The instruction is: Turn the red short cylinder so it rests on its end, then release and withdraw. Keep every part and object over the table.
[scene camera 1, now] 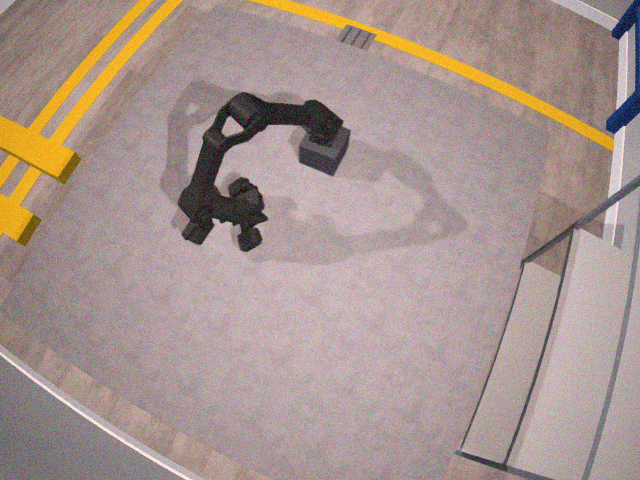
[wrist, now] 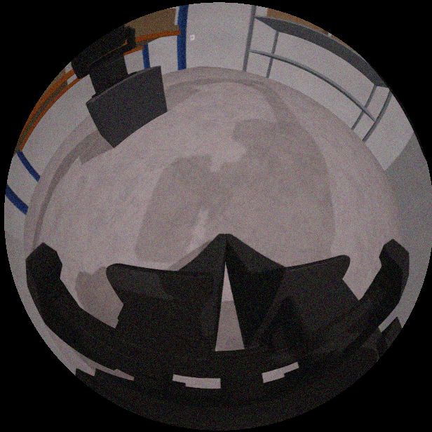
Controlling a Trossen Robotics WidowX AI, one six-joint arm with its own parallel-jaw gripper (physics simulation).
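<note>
The red short cylinder does not show in either view, so whether it lies or stands cannot be told; the gripper and arm may hide it. My gripper (scene camera 1: 261, 217) (wrist: 224, 239) is shut and empty. In the wrist view its black fingertips meet near the centre, and grey surface shows through the narrow gap behind them. In the scene view it is left of the middle, below and left of the arm's base.
The arm's dark base block (scene camera 1: 320, 155) (wrist: 131, 110) stands on the grey table top (scene camera 1: 289, 351). Arm shadows spread over the surface. Yellow beams (scene camera 1: 38, 147) are at the left of the scene view, and a pale stepped structure (scene camera 1: 573, 330) is at the right.
</note>
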